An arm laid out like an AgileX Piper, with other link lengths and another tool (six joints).
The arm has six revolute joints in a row. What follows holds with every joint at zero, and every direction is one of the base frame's.
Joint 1 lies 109.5 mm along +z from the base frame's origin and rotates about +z.
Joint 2 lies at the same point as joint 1 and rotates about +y.
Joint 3 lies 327.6 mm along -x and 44.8 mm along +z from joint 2 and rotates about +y.
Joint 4 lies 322.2 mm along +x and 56.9 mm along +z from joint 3 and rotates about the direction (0.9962, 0, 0.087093).
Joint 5 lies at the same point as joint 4 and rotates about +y.
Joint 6 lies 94.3 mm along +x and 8.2 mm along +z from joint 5 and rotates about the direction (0.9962, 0, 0.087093).
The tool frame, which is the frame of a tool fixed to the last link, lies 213 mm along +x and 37 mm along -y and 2.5 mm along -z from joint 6; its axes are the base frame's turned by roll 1.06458, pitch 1.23 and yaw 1.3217 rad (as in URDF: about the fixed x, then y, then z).
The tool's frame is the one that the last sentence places.
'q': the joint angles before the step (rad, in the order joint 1, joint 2, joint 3, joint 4, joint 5, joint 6). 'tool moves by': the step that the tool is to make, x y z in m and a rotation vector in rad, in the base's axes. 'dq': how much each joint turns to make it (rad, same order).
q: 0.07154, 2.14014, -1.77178, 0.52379, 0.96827, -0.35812
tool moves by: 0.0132, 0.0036, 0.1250, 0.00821, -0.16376, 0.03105
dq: 0.00005, -0.12765, -0.12178, -0.01825, 0.08920, 0.01876
